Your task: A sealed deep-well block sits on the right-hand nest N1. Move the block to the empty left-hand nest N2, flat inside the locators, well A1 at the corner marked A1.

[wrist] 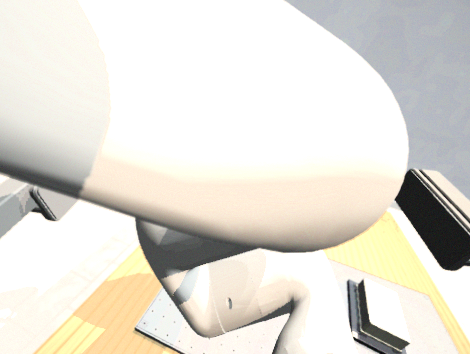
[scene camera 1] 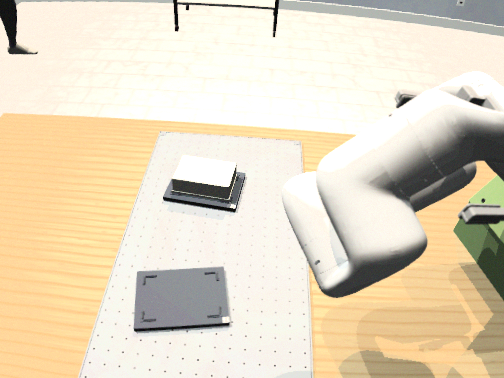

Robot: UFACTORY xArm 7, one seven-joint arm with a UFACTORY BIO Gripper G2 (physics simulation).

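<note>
The deep-well block, with a white sealed top and dark sides, sits on the far dark nest N1, which has a small white corner mark. The near dark nest N2 is empty, with corner locators and a white corner mark. The gripper is open and empty. My fingers are hidden in the wrist view.
Both nests lie on a white perforated board on the wooden table. The thick white arm link hangs over the board's right edge. A black-legged table stands far back.
</note>
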